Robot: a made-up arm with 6 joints. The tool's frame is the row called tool.
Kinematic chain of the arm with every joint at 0, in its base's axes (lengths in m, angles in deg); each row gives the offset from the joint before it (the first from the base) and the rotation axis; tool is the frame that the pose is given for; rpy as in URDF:
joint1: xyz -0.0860 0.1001 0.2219 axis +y
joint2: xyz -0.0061 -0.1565 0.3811 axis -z
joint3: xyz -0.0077 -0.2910 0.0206 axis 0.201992 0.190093 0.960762
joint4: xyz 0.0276 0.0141 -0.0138 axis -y
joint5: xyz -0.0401 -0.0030 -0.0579 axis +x
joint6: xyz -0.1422 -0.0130 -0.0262 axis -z
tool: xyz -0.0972 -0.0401 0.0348 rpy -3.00 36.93 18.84
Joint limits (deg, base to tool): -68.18..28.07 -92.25..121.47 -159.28..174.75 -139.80..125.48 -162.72..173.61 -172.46..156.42
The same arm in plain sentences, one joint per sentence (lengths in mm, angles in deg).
The arm has six revolute joints in a row. What follows holds with every joint at zero, and every direction is one of the base frame's.
Joint 1 lies 86 mm along -x and 100.1 mm along +y and 221.9 mm along +z from the base frame's origin and turns about +y, from -68.18 to 28.07 deg.
Joint 2 lies 6.1 mm along -x and 156.5 mm along -y and 381.1 mm along +z from joint 1 and turns about -z, from -92.25 to 121.47 deg.
Joint 3 lies 7.7 mm along -x and 291 mm along -y and 20.6 mm along +z from joint 2 and turns about the direction (0.201992, 0.190093, 0.960762), from -159.28 to 174.75 deg.
Joint 4 lies 27.6 mm along +x and 14.1 mm along +y and 13.8 mm along -z from joint 3 and turns about -y, from -139.8 to 125.48 deg.
Joint 5 lies 40.1 mm along -x and 3 mm along -y and 57.9 mm along -z from joint 4 and turns about +x, from -162.72 to 173.61 deg.
Joint 6 lies 142.2 mm along -x and 13 mm along -y and 26.2 mm along -z from joint 5 and turns about -z, from -172.46 to 156.42 deg.
The tool frame, which is the frame that the pose is given for, lies 97.2 mm along -x and 40.1 mm along -y and 34.8 mm along +z from joint 6; its axes are the base frame's turned by roll -3, pitch 36.93 and yaw 18.84 deg (as in URDF: about the fixed x, then y, then z).

